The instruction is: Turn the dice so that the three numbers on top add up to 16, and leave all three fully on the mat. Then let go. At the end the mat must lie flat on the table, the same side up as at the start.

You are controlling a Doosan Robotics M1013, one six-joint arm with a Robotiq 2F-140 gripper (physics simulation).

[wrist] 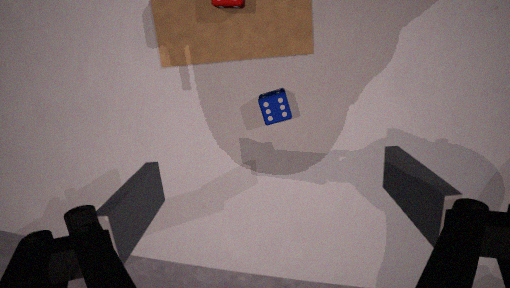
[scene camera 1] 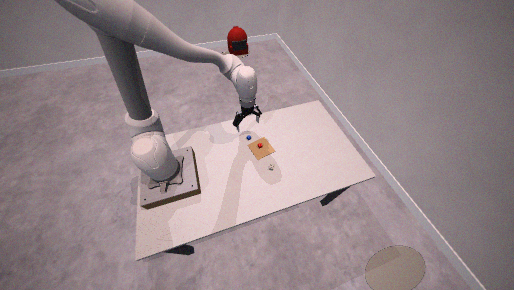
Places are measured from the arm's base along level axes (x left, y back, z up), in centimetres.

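Pixels of known places: gripper, fingertip midpoint: (wrist: pixel 271 174) (scene camera 1: pixel 247 126); arm's base at its link origin: (scene camera 1: pixel 167 171).
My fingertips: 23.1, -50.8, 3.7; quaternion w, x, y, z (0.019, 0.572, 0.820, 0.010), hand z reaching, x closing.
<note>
Ahead of a thing's pixels: the offset from my fingertips to its middle, as dx, dy, dz. Level surfaces: height alone.
A blue die {-2.1, -0.2, -10.3} (scene camera 1: pixel 248 137) (wrist: pixel 275 107) lies on the table beside the mat, off its edge, with six pips on top. A red die {-10.4, -6.7, -9.9} (scene camera 1: pixel 260 145) (wrist: pixel 228 3) sits on the tan mat {-11.6, -7.3, -11.3} (scene camera 1: pixel 265 154) (wrist: pixel 240 45); its top number is cut off in the wrist view and too small to read in the scene view. A white die {-27.9, -10.6, -10.3} (scene camera 1: pixel 271 167) lies on the table on the other side of the mat; its number cannot be read. The mat lies flat. My gripper (scene camera 1: pixel 248 125) (wrist: pixel 271 174) is wide open and empty, above the table near the blue die.
The white table {dz -11.5} (scene camera 1: pixel 310 150) (wrist: pixel 280 215) carries the arm's base block (scene camera 1: pixel 172 192) at its left end. The table's edge shows at the bottom of the wrist view. A red welding helmet (scene camera 1: pixel 237 40) is beyond the table. Shadows of the arm fall around the dice.
</note>
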